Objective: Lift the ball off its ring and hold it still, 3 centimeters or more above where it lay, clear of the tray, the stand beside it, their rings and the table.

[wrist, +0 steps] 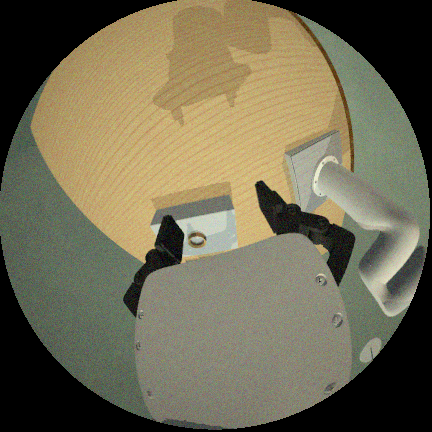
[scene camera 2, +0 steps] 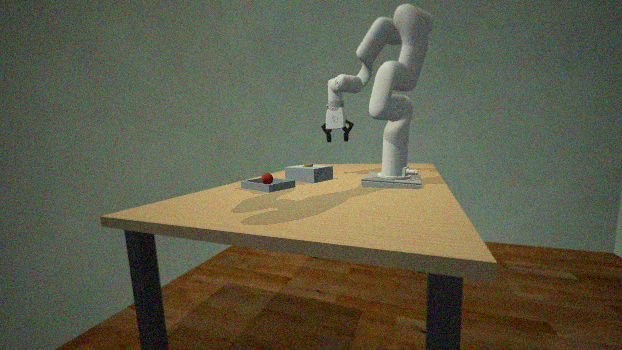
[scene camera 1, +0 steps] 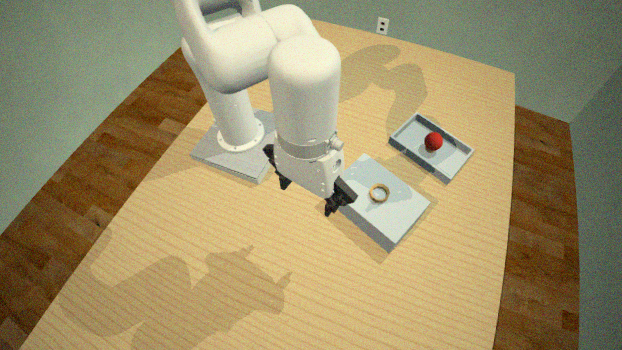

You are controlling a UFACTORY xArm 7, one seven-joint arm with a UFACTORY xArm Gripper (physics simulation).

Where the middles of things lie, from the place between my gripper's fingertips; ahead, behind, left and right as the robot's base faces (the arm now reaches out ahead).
Scene:
I see the grey stand (scene camera 1: 386, 209) 8 cm ahead of my hand, 14 cm to the left of it and 13 cm below it. From my hand the other things lie so: shallow grey tray (scene camera 1: 444, 163): 12 cm ahead, 38 cm to the left, 16 cm below.

